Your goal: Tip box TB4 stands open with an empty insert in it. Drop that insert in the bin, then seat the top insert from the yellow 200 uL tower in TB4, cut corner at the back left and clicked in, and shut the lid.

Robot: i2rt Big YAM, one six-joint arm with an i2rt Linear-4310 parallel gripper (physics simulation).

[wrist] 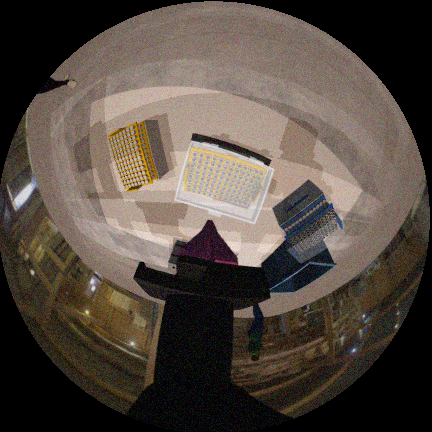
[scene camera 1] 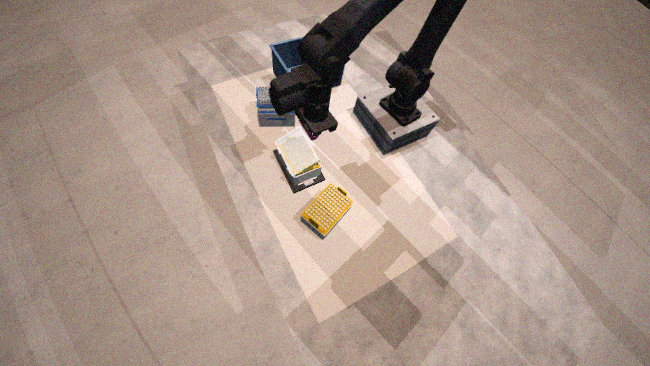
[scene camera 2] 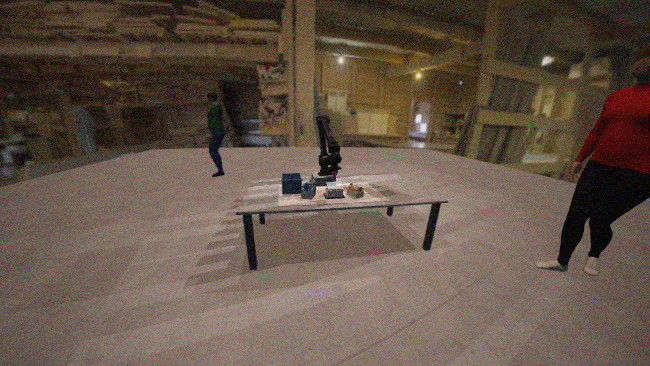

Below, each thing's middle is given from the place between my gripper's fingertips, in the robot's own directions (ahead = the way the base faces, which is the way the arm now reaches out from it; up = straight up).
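Blue bin (scene camera 1: 285,55): 190 mm behind my hand, 310 mm to the right of it, 70 mm below it. Yellow tip box (scene camera 1: 325,210): 60 mm ahead of my hand, 160 mm to the left of it, 70 mm below it. Clear lid (scene camera 1: 297,151): my hand 10 mm to the left of it, 40 mm short of it, 40 mm above it. By their middles, of the things named here, blue bin farthest from my hand.
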